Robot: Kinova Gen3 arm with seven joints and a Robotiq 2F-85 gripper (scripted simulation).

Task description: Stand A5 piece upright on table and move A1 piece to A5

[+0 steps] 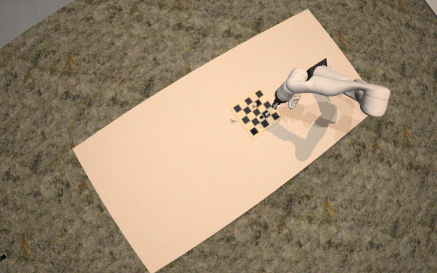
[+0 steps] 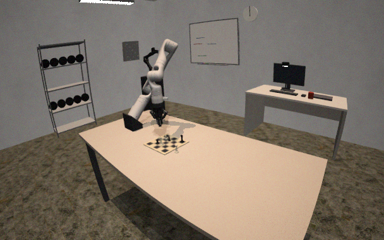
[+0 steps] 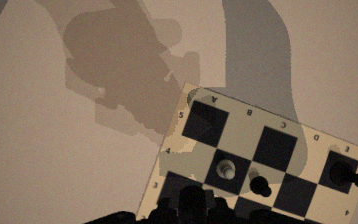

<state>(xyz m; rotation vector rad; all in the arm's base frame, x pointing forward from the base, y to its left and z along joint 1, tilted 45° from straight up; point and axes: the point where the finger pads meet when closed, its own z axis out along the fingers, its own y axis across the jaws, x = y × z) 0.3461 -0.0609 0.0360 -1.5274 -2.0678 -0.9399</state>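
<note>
Right now the white pawn is 30 mm ahead of my hand, 20 mm to the left of it and 110 mm below it. The rest, counted from my hand: chessboard (70 mm ahead, 30 mm to the right, 130 mm below).
</note>
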